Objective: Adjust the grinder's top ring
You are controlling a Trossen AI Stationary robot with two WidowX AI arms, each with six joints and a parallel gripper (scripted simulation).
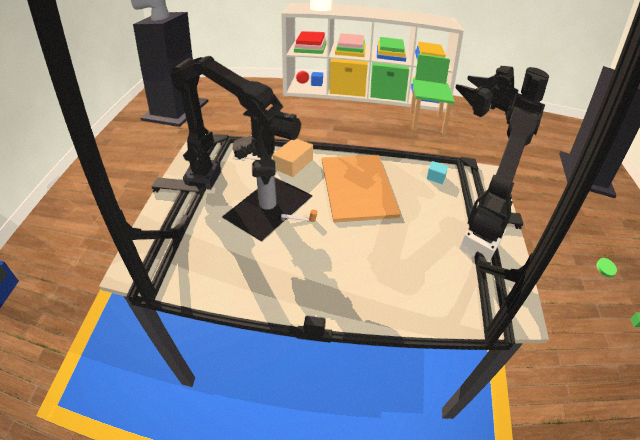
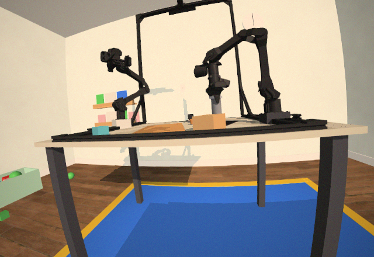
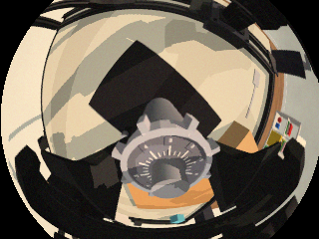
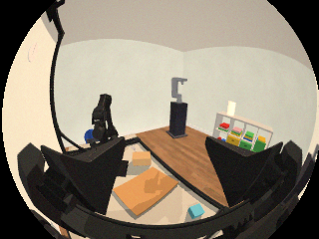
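The hand grinder lies 1 cm behind my left hand and 3 cm below it. Round my left hand: cardboard box 22 cm ahead, 1 cm to the left, 11 cm below; black mat 1 cm behind, 14 cm below; orange board 17 cm ahead, 23 cm to the right, 13 cm below.
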